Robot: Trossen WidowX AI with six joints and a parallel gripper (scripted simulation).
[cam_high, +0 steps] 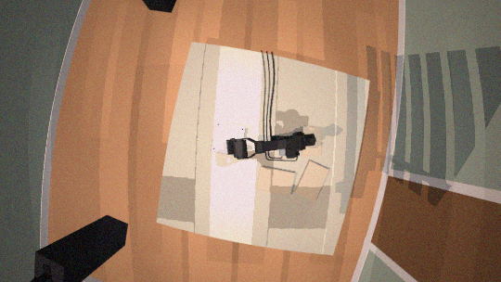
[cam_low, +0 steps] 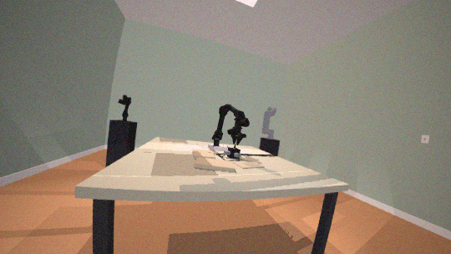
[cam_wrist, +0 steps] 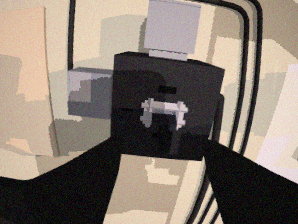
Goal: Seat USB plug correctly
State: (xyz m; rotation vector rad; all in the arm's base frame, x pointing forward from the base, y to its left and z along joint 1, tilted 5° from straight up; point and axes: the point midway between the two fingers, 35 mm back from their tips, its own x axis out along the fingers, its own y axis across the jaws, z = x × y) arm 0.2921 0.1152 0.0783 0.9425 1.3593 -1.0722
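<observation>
Now: the USB plug 20 mm below my gripper tip.
</observation>
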